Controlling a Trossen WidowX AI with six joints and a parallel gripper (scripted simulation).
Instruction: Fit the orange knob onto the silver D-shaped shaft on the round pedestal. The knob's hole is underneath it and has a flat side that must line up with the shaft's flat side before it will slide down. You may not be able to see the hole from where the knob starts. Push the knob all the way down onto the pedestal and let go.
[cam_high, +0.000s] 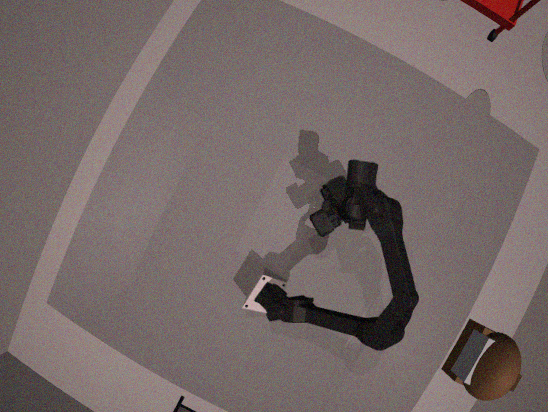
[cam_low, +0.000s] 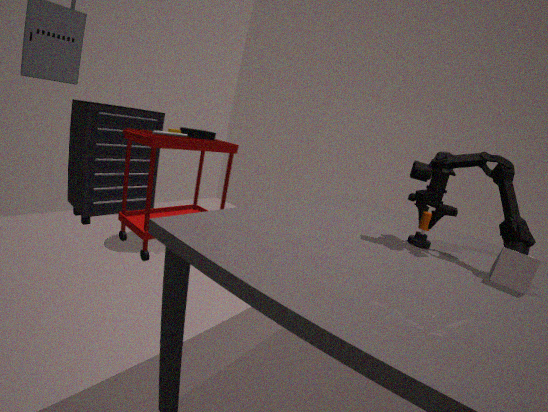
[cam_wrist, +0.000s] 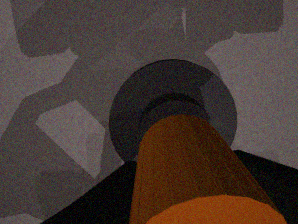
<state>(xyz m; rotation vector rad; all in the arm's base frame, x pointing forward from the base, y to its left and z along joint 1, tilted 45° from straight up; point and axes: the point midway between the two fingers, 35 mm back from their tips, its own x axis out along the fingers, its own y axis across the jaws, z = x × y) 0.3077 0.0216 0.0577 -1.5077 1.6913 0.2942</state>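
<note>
Now: the orange knob 3 cm above my gripper tip. The rest, counted from my gripper tip: dark round pedestal 4 cm below.
</note>
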